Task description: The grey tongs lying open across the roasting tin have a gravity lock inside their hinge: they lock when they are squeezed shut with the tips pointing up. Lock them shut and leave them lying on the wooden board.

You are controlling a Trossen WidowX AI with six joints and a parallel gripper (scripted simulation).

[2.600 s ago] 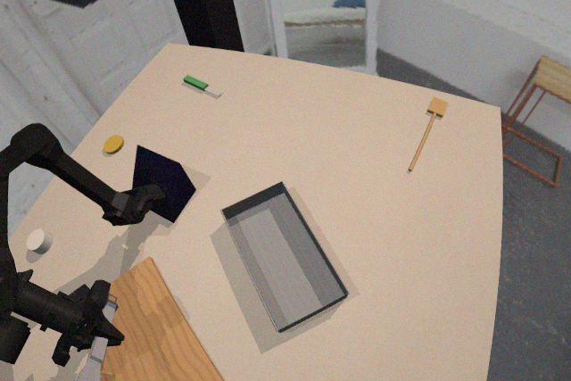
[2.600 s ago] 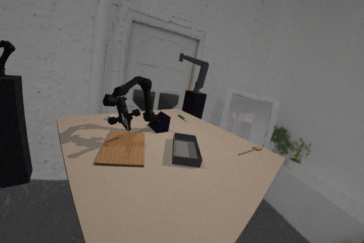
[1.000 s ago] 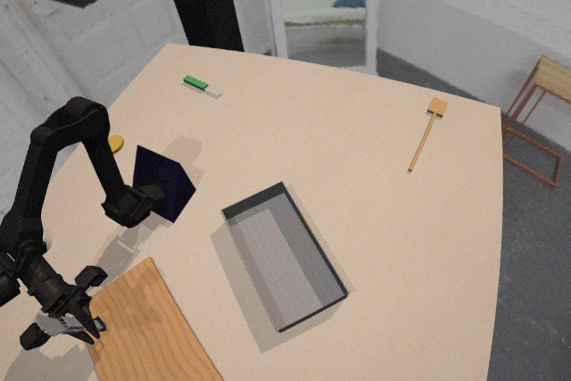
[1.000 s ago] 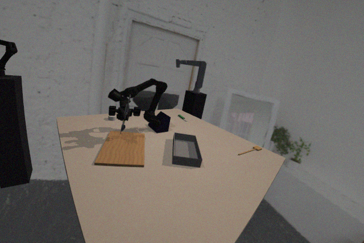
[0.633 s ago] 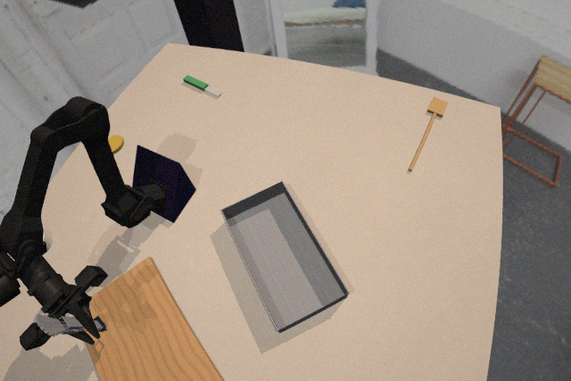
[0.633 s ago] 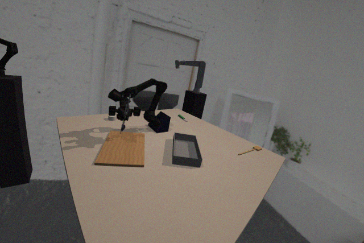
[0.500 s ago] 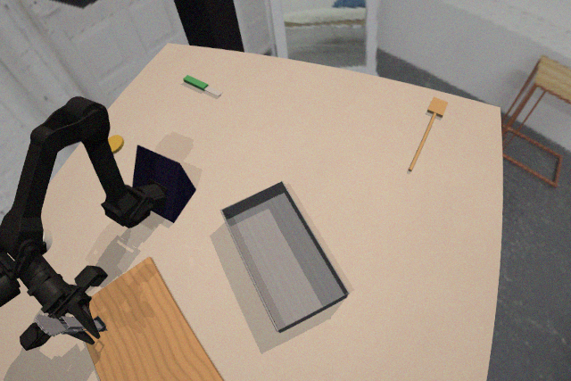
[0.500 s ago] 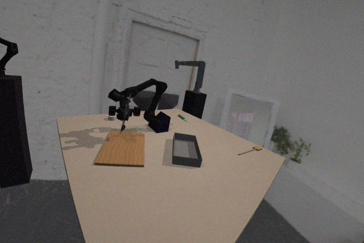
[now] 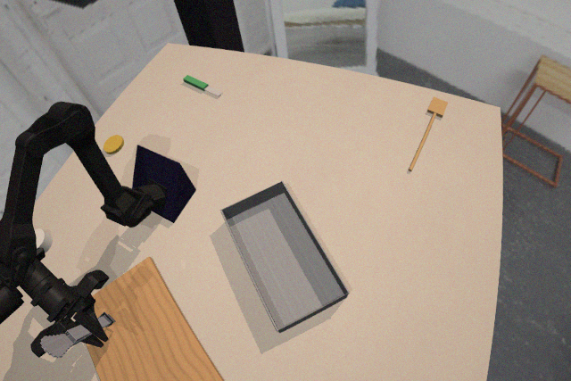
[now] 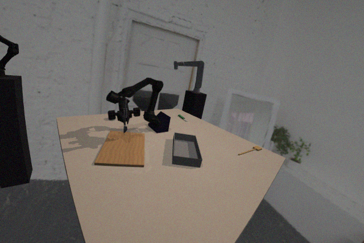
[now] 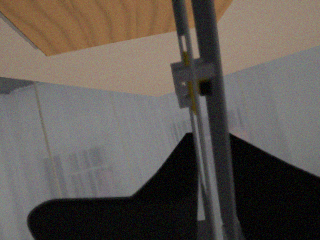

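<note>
Now: the yellow slider 5 cm behind my gripper tip, 2 cm below it and 1 cm to the left of it. Round my gripper tip: grey roasting tin (34 cm to the left, 17 cm ahead, 13 cm below); white cylinder (46 cm behind, 14 cm below, 4 cm to the left); wooden board (15 cm below).
</note>
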